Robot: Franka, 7 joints.
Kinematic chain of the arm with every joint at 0, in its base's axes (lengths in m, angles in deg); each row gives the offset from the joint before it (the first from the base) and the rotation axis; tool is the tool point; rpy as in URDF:
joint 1: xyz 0 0 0.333 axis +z
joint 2: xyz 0 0 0 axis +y
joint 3: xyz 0 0 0.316 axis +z
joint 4: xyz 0.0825 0 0 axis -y
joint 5: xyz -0.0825 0 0.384 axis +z
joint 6: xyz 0 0 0 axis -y
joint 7: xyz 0.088 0 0 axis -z
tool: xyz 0 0 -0.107 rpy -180 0 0
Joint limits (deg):
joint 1: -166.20..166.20
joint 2: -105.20..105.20
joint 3: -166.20..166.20
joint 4: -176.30..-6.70
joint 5: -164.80..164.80
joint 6: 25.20..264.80
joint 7: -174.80..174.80
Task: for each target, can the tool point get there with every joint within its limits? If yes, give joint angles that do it. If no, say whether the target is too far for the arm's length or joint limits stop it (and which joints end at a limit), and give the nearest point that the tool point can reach.
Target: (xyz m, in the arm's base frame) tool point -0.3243 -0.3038 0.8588
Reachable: yes | joints 127.91 -5.95 71.22 -63.14 -110.51 224.06 -142.96
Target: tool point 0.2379 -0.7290 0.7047
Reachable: yes | joints 95.15 -59.72 -95.11 -22.73 52.34 162.19 -109.83
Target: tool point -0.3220 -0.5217 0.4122
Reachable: yes | joints 129.74 -39.77 103.05 -112.23 108.60 155.71 50.80
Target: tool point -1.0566 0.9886 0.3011
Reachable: no: too far | nearest point -0.6263 0.5860 0.3141 | short by 0.589 m
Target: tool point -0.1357 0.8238 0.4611
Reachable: yes | joints 80.11 60.59 44.81 -48.03 -1.73 155.04 -50.95
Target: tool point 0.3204 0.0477 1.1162
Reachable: yes | joints -20.73 28.14 139.63 -20.11 106.15 159.25 -131.69
